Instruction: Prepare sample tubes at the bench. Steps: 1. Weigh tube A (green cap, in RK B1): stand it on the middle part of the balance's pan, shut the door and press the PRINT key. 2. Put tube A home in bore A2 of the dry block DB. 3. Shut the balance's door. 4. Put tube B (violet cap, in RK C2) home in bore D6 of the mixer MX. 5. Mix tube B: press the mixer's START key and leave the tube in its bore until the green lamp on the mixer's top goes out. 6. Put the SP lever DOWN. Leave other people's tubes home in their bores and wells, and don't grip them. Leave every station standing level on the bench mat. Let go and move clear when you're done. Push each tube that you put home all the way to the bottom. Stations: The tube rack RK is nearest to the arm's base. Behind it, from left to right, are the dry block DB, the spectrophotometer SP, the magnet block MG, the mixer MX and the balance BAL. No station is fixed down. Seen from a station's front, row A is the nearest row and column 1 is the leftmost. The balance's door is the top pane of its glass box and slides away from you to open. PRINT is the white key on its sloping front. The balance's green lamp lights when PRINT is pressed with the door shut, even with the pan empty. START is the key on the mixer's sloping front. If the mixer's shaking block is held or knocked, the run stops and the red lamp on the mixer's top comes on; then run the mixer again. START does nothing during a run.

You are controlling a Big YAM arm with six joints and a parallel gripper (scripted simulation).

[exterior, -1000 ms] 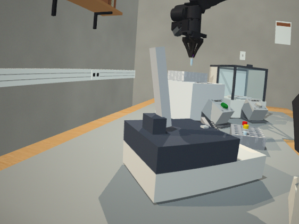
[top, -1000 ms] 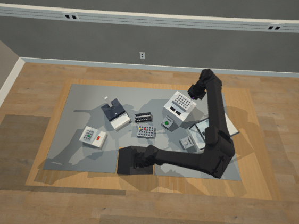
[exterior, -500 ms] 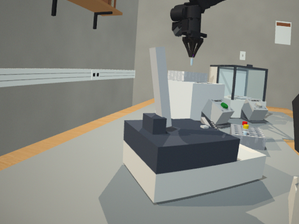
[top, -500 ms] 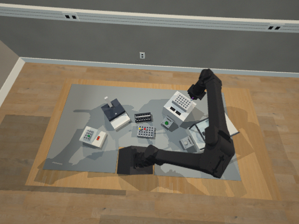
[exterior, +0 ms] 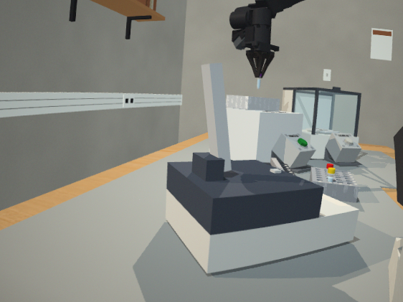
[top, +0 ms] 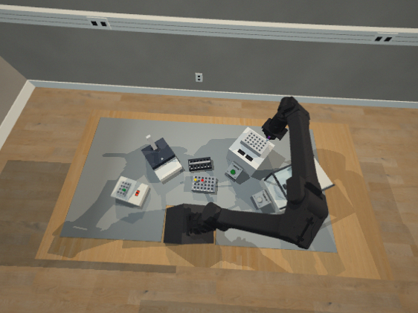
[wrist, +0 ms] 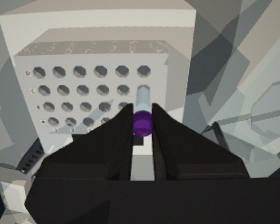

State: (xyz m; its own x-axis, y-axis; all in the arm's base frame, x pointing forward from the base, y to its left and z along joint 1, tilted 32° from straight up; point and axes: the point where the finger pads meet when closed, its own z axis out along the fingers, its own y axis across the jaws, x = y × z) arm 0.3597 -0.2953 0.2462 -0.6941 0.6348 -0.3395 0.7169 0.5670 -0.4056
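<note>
Right now my hand is 10 mm short of the mixer block, 50 mm to the right of it and 80 mm above it. Round my hand: violet-capped tube B: 20 mm below; balance door: 240 mm behind, 50 mm to the right, 20 mm below; green start key: 110 mm behind, 180 mm to the left, 160 mm below.
</note>
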